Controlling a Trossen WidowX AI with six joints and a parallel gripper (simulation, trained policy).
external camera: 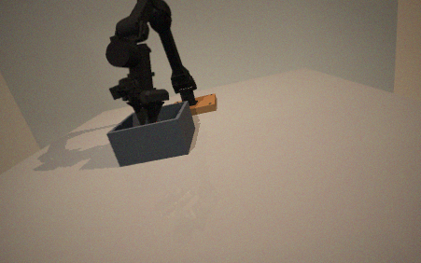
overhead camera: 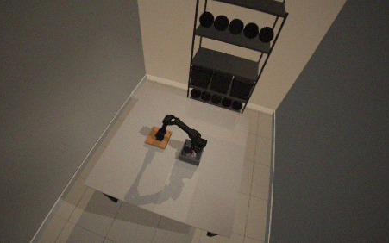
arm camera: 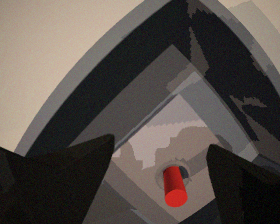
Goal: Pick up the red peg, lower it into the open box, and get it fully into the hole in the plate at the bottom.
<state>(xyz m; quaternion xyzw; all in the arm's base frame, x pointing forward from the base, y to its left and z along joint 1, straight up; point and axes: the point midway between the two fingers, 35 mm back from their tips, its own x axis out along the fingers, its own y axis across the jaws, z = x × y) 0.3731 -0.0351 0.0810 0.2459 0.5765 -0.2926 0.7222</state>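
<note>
My gripper tip is now 30 mm past the red peg, 10 mm to the right of it and 30 mm above it. The rest, counted from my gripper tip: light plate 30 mm behind, 10 mm to the left, 30 mm below; then dark box 30 mm behind, 10 mm to the left, 50 mm below.
</note>
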